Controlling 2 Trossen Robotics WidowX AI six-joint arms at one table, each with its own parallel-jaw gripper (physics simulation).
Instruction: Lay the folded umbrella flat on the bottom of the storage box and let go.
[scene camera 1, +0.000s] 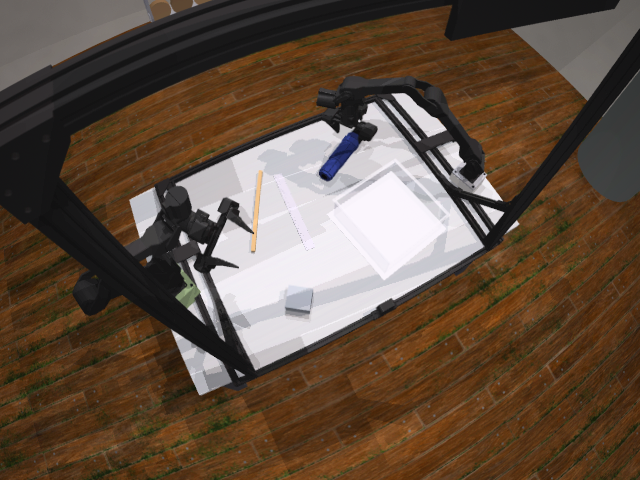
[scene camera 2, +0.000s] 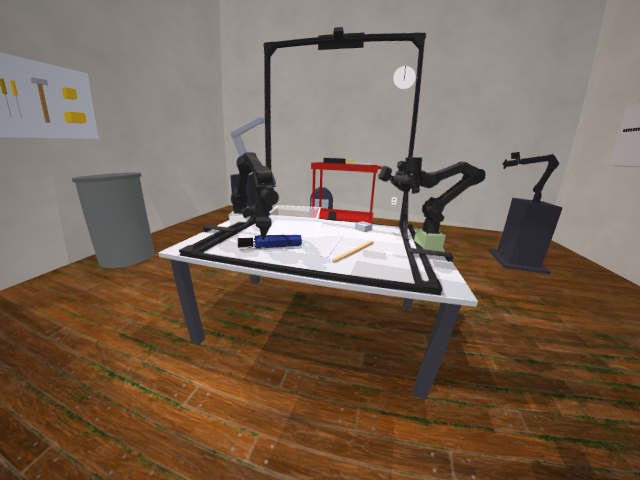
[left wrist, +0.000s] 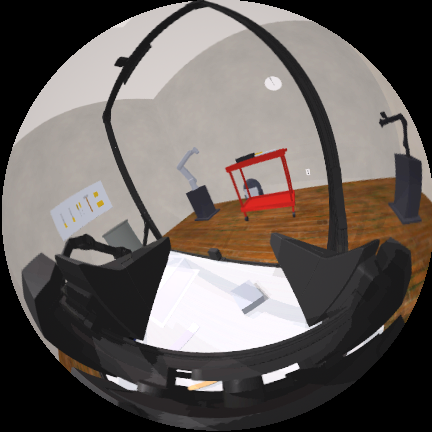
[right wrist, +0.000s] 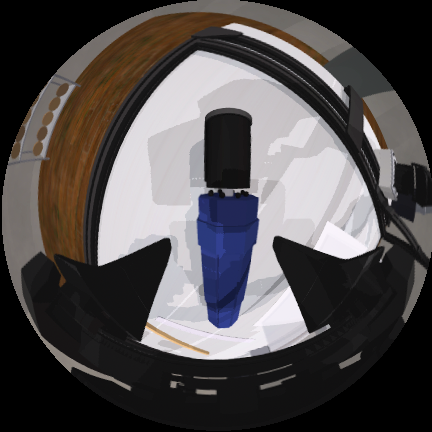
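The folded umbrella, blue with a black handle (scene camera 1: 338, 159) (scene camera 2: 279, 241) (right wrist: 225, 270), lies flat on the table outside the storage box. The clear-walled storage box with a white bottom (scene camera 1: 387, 222) stands in front of it in scene camera 1, and part of it shows in the left wrist view (left wrist: 172, 290). My right gripper (scene camera 1: 350, 126) (scene camera 2: 263, 229) (right wrist: 222, 242) is open, low over the umbrella near its handle end. In the right wrist view its fingers stand one on each side of the blue body. My left gripper (scene camera 1: 245, 249) (left wrist: 220, 240) is open and empty, away from the umbrella and the box.
An orange stick (scene camera 1: 256, 211) (scene camera 2: 353, 251) and a pale translucent ruler (scene camera 1: 293, 211) lie between my left gripper and the box. A grey block (scene camera 1: 299, 299) (scene camera 2: 363, 226) (left wrist: 248, 296) lies near the table's lower edge in scene camera 1. Black rails (scene camera 1: 248, 151) border the table.
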